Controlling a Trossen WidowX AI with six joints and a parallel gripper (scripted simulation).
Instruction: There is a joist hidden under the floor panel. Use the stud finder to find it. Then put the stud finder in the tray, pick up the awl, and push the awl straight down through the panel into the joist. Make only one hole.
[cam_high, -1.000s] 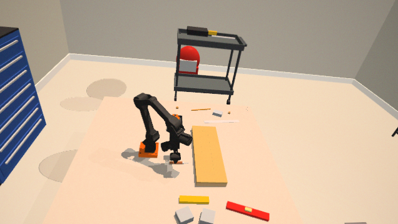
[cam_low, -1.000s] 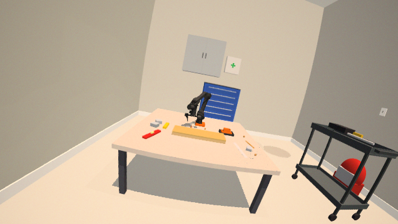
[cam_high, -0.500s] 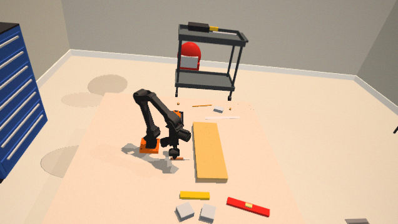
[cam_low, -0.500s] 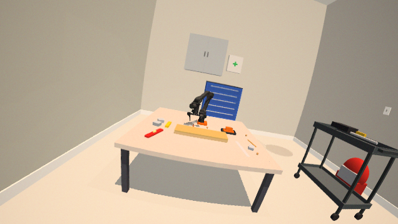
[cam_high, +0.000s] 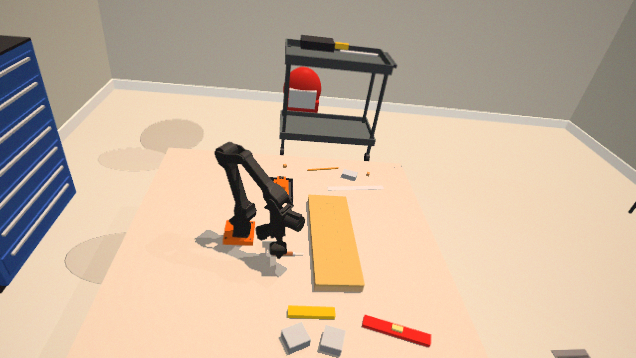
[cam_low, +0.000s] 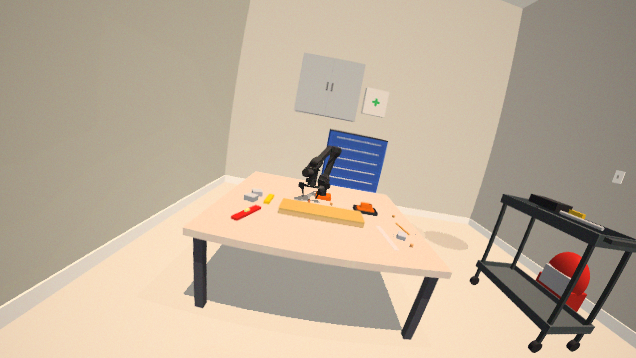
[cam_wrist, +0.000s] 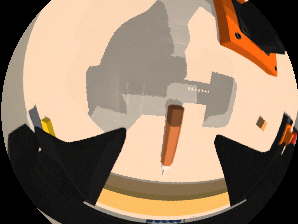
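My gripper tip is 5 cm short of the awl, 1 cm to the right of it and 2 cm above it. Round my gripper tip: dark tray 1 cm behind, 41 cm to the left, 1 cm below; yellow bar 13 cm ahead, 26 cm to the right, 2 cm below; stud finder 1 cm behind, 43 cm to the left, 2 cm above.
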